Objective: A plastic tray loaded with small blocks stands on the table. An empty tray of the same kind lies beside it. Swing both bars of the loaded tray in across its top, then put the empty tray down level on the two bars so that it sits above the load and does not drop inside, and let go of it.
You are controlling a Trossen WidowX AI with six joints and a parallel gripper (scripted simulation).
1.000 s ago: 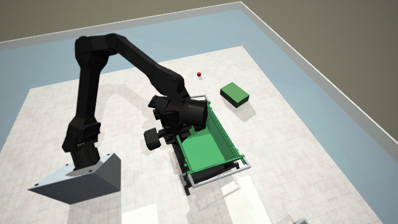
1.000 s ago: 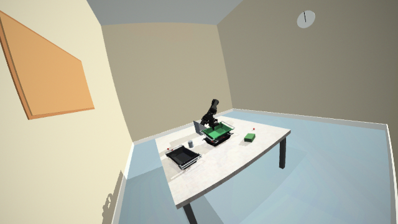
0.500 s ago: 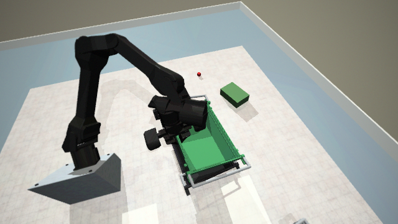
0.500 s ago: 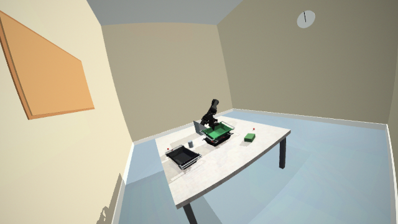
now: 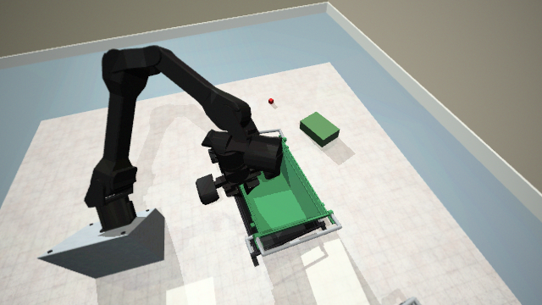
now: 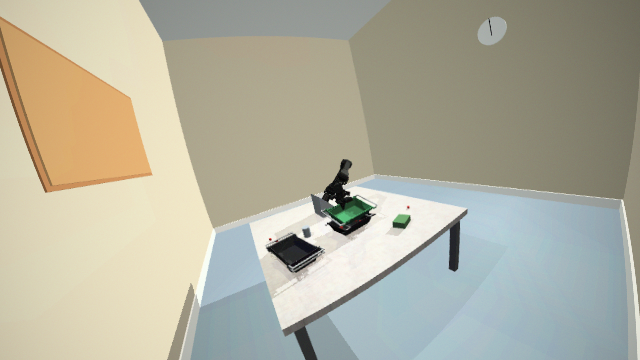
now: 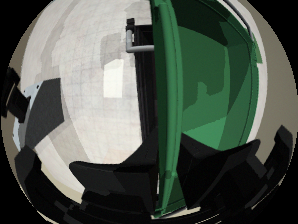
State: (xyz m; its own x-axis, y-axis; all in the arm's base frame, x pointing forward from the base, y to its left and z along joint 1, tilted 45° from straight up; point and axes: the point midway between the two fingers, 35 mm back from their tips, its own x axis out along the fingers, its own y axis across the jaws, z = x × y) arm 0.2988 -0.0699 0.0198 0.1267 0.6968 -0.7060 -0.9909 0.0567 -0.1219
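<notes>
The green tray lies 80 mm ahead of my gripper tip and 10 mm above it. From my gripper tip the other things lie so: small red marker: 440 mm to the left, 230 mm ahead, 110 mm below; grey cylinder: 280 mm to the right, 90 mm behind, 80 mm below; dark green block: 330 mm ahead, 210 mm to the left, 100 mm below.
</notes>
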